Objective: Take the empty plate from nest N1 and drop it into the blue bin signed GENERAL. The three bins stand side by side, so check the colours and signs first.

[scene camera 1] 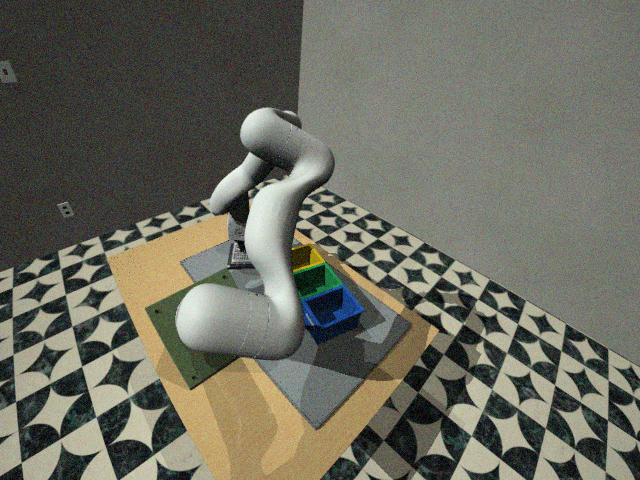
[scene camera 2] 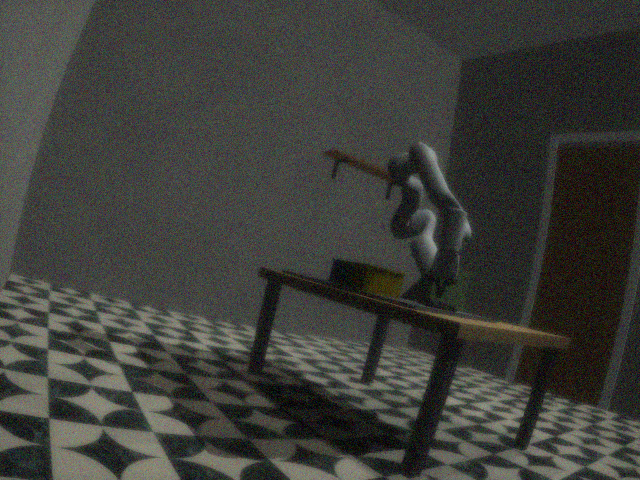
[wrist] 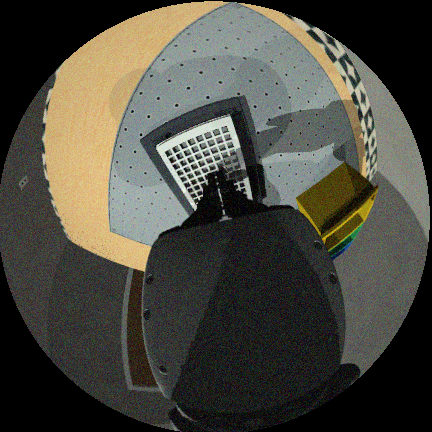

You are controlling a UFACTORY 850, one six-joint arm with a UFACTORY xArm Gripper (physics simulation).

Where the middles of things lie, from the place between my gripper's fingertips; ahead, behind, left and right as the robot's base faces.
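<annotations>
I see the white gridded plate (wrist: 212, 145), and it is 2 cm below my hand. There is the dark nest (wrist: 206, 112) too, which is 3 cm below my hand.
</annotations>
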